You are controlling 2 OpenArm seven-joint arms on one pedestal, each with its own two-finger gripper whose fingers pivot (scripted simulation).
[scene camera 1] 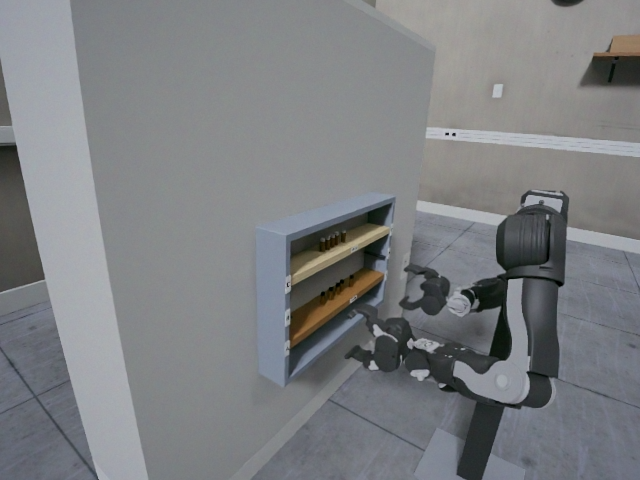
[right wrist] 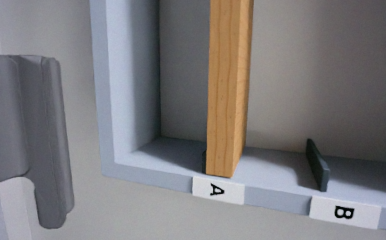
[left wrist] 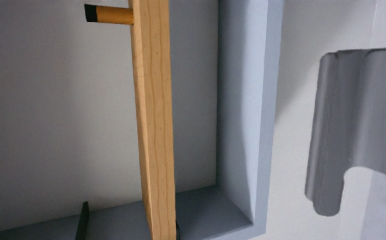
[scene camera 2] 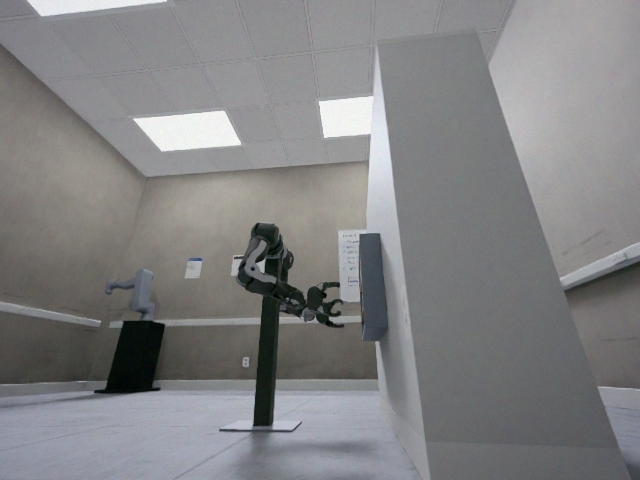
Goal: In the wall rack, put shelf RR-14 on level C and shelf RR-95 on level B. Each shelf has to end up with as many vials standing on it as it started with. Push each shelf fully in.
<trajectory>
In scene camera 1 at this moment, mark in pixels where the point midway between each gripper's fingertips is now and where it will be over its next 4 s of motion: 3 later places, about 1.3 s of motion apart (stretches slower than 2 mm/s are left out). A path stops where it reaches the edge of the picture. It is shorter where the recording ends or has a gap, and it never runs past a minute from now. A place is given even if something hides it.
My left gripper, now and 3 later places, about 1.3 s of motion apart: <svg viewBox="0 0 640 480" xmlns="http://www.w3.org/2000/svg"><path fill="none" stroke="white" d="M351 331L338 335L323 334L307 328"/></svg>
My right gripper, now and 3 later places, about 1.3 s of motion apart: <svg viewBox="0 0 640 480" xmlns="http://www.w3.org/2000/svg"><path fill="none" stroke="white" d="M404 283L393 287L382 287L369 284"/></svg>
</trajectory>
